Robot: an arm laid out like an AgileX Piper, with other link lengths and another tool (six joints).
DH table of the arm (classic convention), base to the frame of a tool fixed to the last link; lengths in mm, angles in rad. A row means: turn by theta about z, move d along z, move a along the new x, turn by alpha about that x. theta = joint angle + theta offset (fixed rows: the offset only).
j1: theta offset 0; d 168.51; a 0; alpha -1.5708
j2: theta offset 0.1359; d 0; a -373.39; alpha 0
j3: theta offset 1.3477; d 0; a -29.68; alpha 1.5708
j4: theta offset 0; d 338.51; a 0; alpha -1.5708
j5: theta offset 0; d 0; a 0; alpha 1.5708
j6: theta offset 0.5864; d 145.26; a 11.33; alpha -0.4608
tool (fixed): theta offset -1.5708; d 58.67; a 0; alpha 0
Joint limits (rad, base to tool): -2.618..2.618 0..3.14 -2.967..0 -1.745..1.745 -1.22..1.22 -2.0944..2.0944
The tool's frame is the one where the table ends.
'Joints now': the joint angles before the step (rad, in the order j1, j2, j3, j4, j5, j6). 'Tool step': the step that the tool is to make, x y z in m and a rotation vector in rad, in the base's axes. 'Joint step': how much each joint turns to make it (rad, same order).
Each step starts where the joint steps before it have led.
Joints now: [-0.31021, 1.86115, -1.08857, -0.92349, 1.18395, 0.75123]
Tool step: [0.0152, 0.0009, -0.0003, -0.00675, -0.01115, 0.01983]
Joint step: [0.01334, 0.02297, -0.03338, -0.00648, -0.00383, -0.00006]
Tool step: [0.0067, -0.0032, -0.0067, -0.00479, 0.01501, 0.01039]
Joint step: [0.00055, 0.02966, -0.01939, -0.01178, -0.00003, -0.00363]
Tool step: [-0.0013, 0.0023, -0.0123, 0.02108, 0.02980, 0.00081]
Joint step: [0.00018, 0.02395, -0.00007, 0.01387, 0.00009, -0.01441]
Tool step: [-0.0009, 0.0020, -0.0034, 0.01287, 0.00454, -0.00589]
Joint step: [-0.00014, 0.00441, 0.00007, 0.01396, -0.00005, -0.00495]
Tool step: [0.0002, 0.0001, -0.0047, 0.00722, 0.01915, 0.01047]
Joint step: [0.00006, 0.01174, -0.00253, -0.00001, -0.00005, -0.01535]
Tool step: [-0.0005, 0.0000, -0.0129, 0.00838, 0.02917, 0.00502]
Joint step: [-0.00004, 0.02926, -0.00076, -0.00231, -0.00158, -0.00383]
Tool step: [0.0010, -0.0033, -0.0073, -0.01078, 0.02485, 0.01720]
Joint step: [0.00006, 0.02251, -0.00233, -0.02433, 0.00003, -0.00057]
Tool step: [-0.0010, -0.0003, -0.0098, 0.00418, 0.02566, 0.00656]
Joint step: [0.00009, 0.02282, -0.00003, -0.00553, 0.00003, -0.00395]
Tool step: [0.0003, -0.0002, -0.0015, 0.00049, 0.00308, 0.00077]
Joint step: [-0.00006, 0.00427, -0.00150, -0.00072, -0.00003, -0.00046]
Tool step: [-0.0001, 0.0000, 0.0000, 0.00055, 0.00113, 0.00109]
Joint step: [-0.00009, -0.00012, 0.00019, -0.00008, -0.00010, -0.00163]
